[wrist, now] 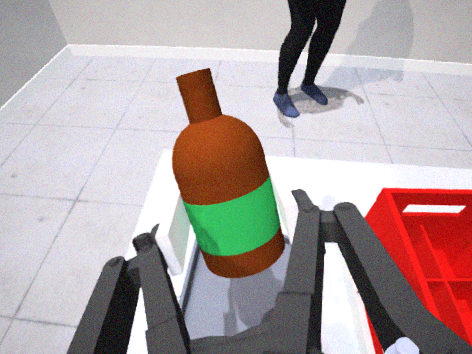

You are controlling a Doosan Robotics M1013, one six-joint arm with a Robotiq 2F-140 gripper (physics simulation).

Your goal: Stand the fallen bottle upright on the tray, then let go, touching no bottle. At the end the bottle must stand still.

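Places are measured from the arm's base along level axes (x right, y ahead, z up), in metres.
Pixels of known places: gripper, fingertip midpoint: [228, 193].
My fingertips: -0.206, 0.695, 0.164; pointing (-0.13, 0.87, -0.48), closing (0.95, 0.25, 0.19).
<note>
Behind a point stands the place of what it marks, as x, y, z.
A brown bottle [220, 165] @(-0.209, 0.681, 0.215) with a green label is between the finger pads of my gripper [228, 193] @(-0.206, 0.695, 0.164), which is shut on it around the label. The bottle's neck points up and a little to the left in the wrist view, and its base is toward the camera's lower side. The grey-blue tray [210, 305] @(-0.237, 0.672, -0.101) lies below and behind the bottle's base, and a shadow falls on it. Whether the base touches the tray cannot be told. Parts of the tray are hidden by the fingers and the gripper body.
A white table [330, 172] @(-0.013, 0.973, -0.107) carries the tray. A red crate [376, 215] @(-0.013, 0.773, 0.033) with compartments stands at the right. A pale rounded object [402, 346] shows at the bottom right edge. A person's legs [295, 45] show on the tiled floor beyond the table.
</note>
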